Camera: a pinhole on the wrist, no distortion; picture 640 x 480 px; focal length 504.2 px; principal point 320.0 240.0 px. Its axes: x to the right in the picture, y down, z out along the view. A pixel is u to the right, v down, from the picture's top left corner.
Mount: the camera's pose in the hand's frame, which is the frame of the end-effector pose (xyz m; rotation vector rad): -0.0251 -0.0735 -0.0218 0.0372 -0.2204 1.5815
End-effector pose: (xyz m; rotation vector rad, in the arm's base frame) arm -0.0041 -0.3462 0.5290 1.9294 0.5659 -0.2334
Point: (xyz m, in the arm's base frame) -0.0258 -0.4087 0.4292
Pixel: 413 45
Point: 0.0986 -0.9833 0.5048
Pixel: outside the picture
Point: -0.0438 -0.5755 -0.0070
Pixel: 73 32
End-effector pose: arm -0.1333 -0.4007 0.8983 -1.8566 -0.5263 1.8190
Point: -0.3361 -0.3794 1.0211
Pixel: 397 335
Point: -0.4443 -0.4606 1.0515
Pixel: 484 403
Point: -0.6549 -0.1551 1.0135
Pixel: 259 135
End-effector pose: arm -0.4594 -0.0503 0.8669 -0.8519 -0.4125 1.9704
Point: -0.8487 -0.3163 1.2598
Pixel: 616 388
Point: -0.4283 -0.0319 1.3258
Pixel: 96 397
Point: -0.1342 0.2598 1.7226
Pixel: outside the picture
